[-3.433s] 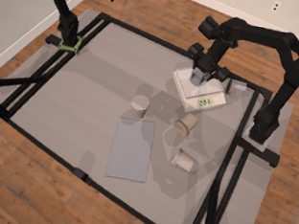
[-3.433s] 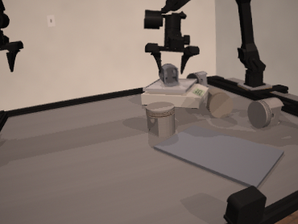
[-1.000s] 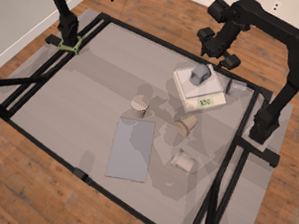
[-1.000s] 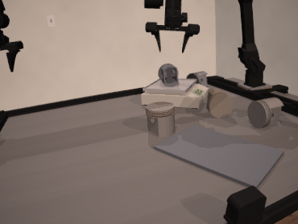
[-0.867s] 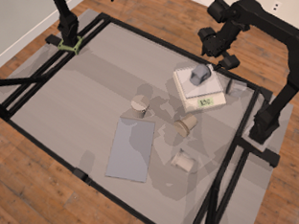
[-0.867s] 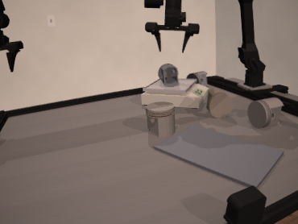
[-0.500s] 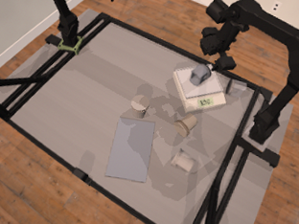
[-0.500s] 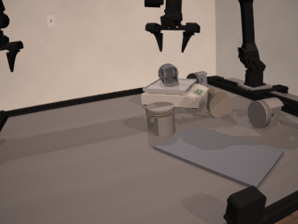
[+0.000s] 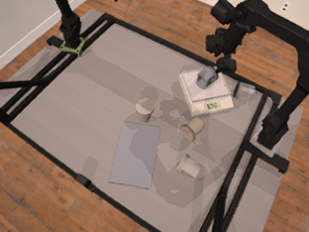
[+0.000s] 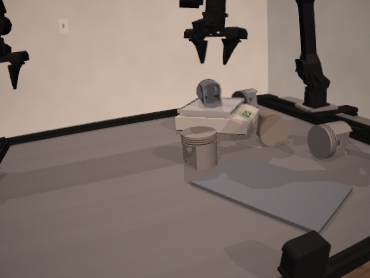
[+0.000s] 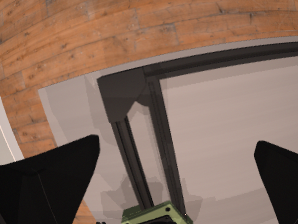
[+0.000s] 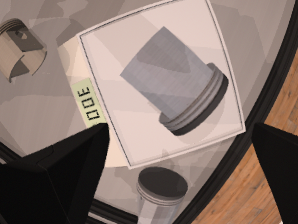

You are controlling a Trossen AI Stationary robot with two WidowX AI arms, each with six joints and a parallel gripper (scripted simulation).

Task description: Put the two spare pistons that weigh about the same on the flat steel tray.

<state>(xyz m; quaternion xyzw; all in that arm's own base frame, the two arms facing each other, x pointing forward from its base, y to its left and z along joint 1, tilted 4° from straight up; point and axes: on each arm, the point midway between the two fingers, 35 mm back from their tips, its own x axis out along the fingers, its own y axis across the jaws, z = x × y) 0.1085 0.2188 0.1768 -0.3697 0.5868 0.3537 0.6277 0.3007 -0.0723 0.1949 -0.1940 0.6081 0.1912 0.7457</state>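
Right now the dark piston is 20 mm to the left of my right hand and 110 mm below it. Also, from my right hand: weighing scale (20 mm behind, 10 mm to the left, 170 mm below); then flat steel tray (410 mm behind, 110 mm to the left, 200 mm below).
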